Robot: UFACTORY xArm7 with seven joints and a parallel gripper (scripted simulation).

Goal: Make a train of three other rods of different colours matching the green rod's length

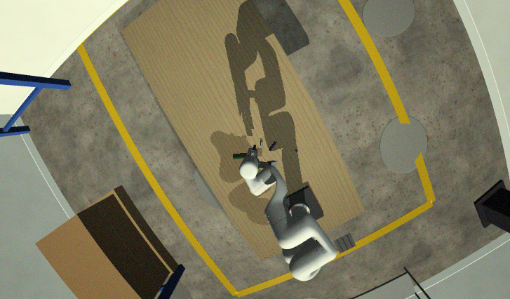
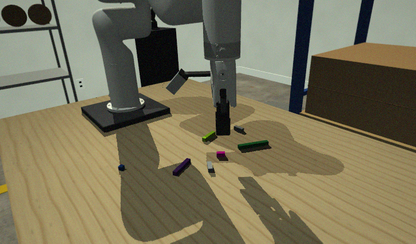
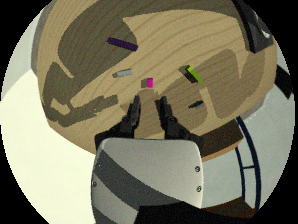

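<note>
Right now the magenta rod is 8 cm below my hand. From my hand the other things lie so: lime rod (9 cm behind, 8 cm below, 5 cm to the left); purple rod (10 cm to the right, 8 cm below, 4 cm behind); green rod (8 cm to the left, 8 cm below, 3 cm ahead).
</note>
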